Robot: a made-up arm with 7 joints.
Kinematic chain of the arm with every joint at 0, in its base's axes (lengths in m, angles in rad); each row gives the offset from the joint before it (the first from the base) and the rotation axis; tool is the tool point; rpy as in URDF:
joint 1: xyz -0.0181 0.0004 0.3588 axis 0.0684 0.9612 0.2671
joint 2: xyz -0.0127 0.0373 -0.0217 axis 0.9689 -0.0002 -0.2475
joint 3: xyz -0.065 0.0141 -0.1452 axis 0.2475 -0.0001 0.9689
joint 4: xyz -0.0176 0.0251 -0.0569 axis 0.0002 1 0
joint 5: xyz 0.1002 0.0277 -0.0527 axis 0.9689 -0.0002 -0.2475
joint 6: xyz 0.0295 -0.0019 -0.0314 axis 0.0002 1 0
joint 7: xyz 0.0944 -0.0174 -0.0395 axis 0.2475 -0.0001 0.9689
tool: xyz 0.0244 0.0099 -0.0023 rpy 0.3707 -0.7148 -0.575
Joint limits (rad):
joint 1: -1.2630..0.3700
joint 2: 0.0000..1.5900
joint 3: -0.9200..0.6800
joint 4: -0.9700..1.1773
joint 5: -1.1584..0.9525
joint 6: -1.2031..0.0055
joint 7: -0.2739..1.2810
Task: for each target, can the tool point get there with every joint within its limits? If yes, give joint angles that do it. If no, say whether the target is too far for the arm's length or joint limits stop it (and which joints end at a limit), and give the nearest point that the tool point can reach.
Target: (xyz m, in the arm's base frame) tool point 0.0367 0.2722 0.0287
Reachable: yes | joints 0.0419 0.3088 0.2818 0.4391 -0.5812 -0.4968 1.0423
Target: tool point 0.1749 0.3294 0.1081
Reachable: yes | joints -0.2760 0.7643 -0.0471 0.5809 -0.6606 -0.3663 0.8395
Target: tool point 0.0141 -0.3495 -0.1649
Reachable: no: too far | nearest point 0.0223 -0.1243 -0.0439 | short by 0.256 m
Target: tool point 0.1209 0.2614 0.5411
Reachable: yes | joints -0.6587 1.4549 0.4281 -0.0165 -0.8883 -0.5866 0.9773
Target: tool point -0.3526 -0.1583 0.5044
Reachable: no: joint limits stop it (at a limit: joint 1, joint 2, joint 3, joint 4, joint 5, joint 7) | nearest point -0.1140 0.0581 0.4570 | short by 0.326 m
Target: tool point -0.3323 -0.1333 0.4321
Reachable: no: joint limits stop it (at a limit: joint 1, joint 2, joint 3, joint 4, joint 7) | nearest point -0.1214 0.0656 0.4481 | short by 0.290 m
